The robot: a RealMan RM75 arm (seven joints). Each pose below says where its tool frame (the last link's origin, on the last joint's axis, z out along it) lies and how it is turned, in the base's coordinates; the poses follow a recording.
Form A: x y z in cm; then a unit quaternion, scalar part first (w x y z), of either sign.
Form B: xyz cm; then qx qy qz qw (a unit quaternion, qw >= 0). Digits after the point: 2 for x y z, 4 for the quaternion.
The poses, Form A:
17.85 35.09 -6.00 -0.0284 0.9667 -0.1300 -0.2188
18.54 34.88 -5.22 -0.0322 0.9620 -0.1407 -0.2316
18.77 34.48 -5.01 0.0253 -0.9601 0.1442 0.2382
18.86 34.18 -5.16 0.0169 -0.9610 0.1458 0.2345
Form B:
17.85 35.09 -6.00 -0.9667 0.1300 0.2188 0.0284
18.54 34.88 -5.22 -0.9620 0.1407 0.2316 0.0322
18.77 34.48 -5.01 -0.9601 0.1442 0.2382 0.0253
18.86 34.18 -5.16 -0.9610 0.1458 0.2345 0.0169

